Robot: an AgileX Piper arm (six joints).
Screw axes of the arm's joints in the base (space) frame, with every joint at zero. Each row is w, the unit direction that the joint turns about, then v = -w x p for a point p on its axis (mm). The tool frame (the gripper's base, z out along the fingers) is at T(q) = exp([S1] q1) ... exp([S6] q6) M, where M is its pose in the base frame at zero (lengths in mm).
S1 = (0, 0, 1, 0.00, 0.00, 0.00)
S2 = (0, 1, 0, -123.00, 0.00, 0.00)
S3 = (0, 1, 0, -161.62, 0.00, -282.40)
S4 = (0.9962, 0, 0.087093, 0.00, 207.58, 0.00)
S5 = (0, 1, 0, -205.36, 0.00, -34.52)
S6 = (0.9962, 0, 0.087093, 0.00, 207.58, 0.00)
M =
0.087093 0 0.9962 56.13
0 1 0 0.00
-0.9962 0 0.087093 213.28
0 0 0 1
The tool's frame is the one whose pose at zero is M.
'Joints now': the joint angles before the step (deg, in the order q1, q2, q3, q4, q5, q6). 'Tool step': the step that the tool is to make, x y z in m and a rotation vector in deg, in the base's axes. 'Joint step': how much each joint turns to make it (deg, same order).
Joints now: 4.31 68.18 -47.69 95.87 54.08 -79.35
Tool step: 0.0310 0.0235 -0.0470 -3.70 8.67 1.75
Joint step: 5.36 10.16 0.00 0.01 -4.15 -1.94
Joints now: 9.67 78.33 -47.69 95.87 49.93 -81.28
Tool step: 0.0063 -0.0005 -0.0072 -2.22 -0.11 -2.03
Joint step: 0.33 1.13 0.00 0.11 -2.98 -1.57
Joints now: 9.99 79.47 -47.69 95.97 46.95 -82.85
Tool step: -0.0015 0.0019 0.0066 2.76 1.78 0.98
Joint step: 0.01 -0.25 -0.82 -0.03 1.95 3.45
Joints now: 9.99 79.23 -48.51 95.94 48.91 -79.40
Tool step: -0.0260 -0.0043 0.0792 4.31 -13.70 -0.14
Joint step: 0.02 -9.08 -6.91 0.28 0.23 2.35
